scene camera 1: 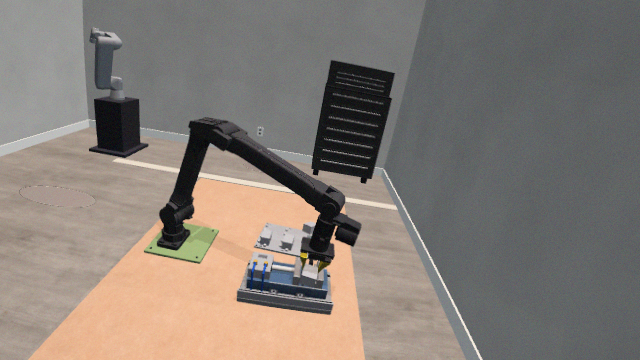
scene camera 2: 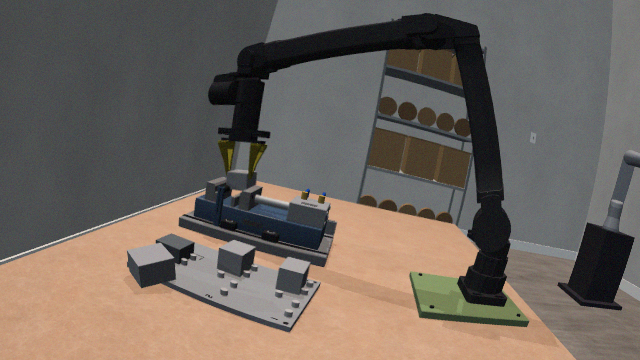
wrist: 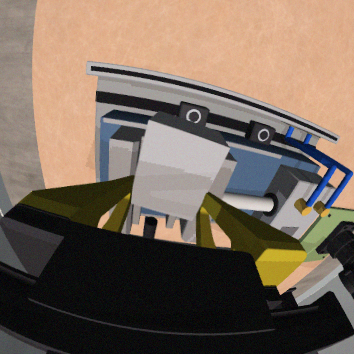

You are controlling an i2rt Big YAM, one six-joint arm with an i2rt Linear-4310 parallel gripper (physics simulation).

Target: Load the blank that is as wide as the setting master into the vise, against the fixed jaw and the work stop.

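Places are measured from the arm's base along level axes (x ahead, y left, z up), in metres.
Pixels of known places: gripper, fingertip midpoint: (scene camera 1: 310, 270) (scene camera 2: 238, 177) (wrist: 167, 189); arm's base at its link origin: (scene camera 1: 174, 239) (scene camera 2: 480, 294) (wrist: 334, 236).
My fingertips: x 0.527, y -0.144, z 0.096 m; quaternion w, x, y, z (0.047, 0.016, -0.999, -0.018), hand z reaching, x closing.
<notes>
For each thing: its top centre in the pictures, then the offset to it from my fingertips.
- light grey blank at its top centre: (wrist: 177, 182) (scene camera 2: 243, 170) (scene camera 1: 309, 270) dy -0.017, dx -0.002, dz +0.014 m
- blue vise at its top centre: (wrist: 232, 209) (scene camera 2: 264, 189) (scene camera 1: 290, 265) dy +0.016, dx -0.065, dz -0.008 m
- dark upright post at its top centre: (scene camera 2: 221, 186) dy +0.092, dx +0.002, dz -0.009 m
- grey pegged plate at its top centre: (scene camera 2: 224, 275) (scene camera 1: 289, 239) dy +0.295, dx -0.092, dz -0.099 m
- darker block at its top centre: (scene camera 2: 175, 240) dy +0.289, dx +0.002, dz -0.074 m
- larger block at its top centre: (scene camera 2: 151, 248) (scene camera 1: 311, 222) dy +0.392, dx -0.011, dz -0.057 m
My gripper (scene camera 1: 311, 267) (scene camera 2: 240, 175) (wrist: 167, 189) is shut on a light grey blank (scene camera 1: 310, 277) (scene camera 2: 241, 179) (wrist: 180, 167), its yellow fingers on two opposite sides. The blank is over the jaw gap of the blue vise (scene camera 1: 285, 287) (scene camera 2: 297, 235) (wrist: 250, 170), its lower edge near the height of the jaw tops. The fixed jaw (scene camera 2: 214, 190) (wrist: 121, 160) is at the outer end; the moving jaw (scene camera 2: 250, 198) (wrist: 228, 171) is on the rod side. A dark upright post (scene camera 2: 220, 206), maybe the work stop, stands at the vise's side. Contact with jaws or stop cannot be told.
A grey pegged plate (scene camera 1: 275, 246) (scene camera 2: 197, 282) beside the vise carries grey blocks (scene camera 2: 236, 257) (scene camera 2: 293, 274) and a darker block (scene camera 2: 175, 247). A larger block (scene camera 2: 151, 265) is at its edge. Which is the setting master is unclear. Blue hoses (scene camera 1: 263, 277) (wrist: 320, 187) rise at the vise's cylinder end.
</notes>
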